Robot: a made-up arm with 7 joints.
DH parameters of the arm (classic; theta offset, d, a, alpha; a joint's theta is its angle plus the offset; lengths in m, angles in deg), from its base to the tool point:
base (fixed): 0 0.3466 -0.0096 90
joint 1: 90 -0.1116 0.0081 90
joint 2: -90 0.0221 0.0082 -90
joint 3: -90 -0.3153 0.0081 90
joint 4: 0 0.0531 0.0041 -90
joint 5: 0 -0.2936 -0.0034 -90
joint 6: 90 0.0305 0.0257 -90
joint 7: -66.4 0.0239 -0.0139 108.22
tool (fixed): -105.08 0.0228 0 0
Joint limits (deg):
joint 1: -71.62..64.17
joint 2: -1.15..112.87
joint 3: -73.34..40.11
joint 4: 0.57..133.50
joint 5: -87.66..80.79
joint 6: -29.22..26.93
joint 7: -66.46..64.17
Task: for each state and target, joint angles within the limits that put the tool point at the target. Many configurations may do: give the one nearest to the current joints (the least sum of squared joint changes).
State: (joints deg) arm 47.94 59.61 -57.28 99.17 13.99 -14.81 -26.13
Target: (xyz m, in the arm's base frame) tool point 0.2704 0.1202 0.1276
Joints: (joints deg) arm 36.91 54.15 -68.01 113.08 14.18 -14.87 -26.87
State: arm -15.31 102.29 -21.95 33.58 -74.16 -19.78 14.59
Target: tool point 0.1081 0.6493 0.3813
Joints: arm 17.66 112.87 -60.19 47.87 -75.32 -5.56 11.98
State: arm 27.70 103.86 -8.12 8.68 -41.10 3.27 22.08
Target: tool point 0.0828 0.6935 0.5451
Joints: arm 3.52 108.11 -3.65 9.62 -46.07 -18.13 45.06
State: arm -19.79 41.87 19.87 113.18 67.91 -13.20 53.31
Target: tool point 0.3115 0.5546 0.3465
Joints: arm 13.28 69.74 23.36 74.91 72.08 -18.07 64.17
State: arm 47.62 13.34 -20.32 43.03 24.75 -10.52 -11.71
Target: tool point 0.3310 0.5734 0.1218
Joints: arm 45.78 53.38 -14.00 14.61 25.99 -24.83 -24.89
